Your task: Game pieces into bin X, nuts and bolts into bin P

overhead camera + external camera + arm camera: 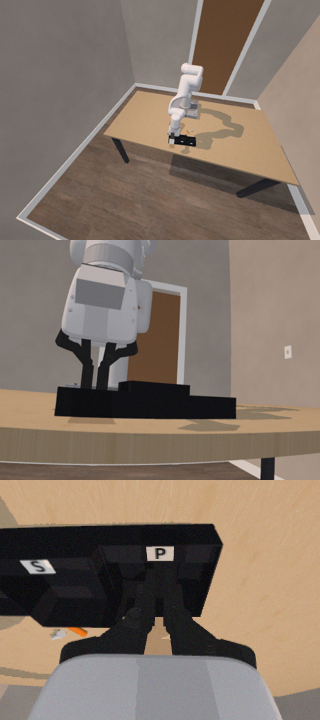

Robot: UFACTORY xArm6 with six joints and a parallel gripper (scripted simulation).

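Now: the black bin 8 cm to the left of my hand and 2 cm below it. Also, from my hand: orange battery (15 cm to the left, 11 cm behind, 4 cm below); then white domino (13 cm behind, 4 cm below, 3 cm to the right); then yellow nut (13 cm to the left, 7 cm behind, 4 cm below).
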